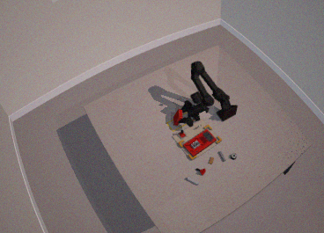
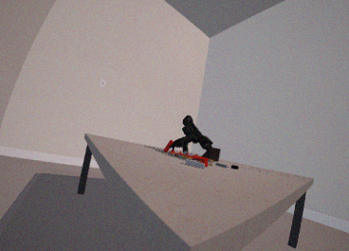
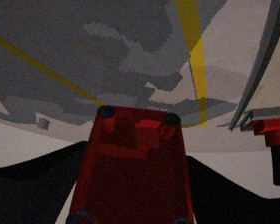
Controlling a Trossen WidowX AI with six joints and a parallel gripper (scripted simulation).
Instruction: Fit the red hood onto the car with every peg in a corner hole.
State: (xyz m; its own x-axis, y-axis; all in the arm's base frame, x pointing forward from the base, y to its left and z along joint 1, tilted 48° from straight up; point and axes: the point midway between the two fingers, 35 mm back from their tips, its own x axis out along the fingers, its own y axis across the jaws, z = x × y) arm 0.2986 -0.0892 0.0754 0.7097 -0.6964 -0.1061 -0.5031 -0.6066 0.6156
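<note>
Now: the red hood 10 mm ahead of my gripper tip and 10 mm above it.
</note>
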